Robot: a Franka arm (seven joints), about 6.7 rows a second.
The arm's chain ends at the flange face. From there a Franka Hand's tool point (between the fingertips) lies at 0.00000 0.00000 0.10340 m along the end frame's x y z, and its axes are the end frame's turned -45 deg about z.
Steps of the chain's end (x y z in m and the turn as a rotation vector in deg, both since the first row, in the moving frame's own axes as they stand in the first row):
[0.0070 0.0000 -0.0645 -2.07 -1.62 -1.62]
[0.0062 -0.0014 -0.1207 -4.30 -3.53 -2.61]
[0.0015 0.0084 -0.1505 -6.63 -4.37 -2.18]
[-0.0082 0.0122 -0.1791 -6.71 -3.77 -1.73]
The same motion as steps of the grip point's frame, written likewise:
[0.0003 0.0056 -0.0646 -0.32 -2.61 -1.62]
[-0.0046 0.0046 -0.1212 -0.54 -5.54 -2.61]
[-0.0188 0.0101 -0.1515 -1.60 -7.78 -2.18]
[-0.0277 0.0068 -0.1800 -2.08 -7.41 -1.73]

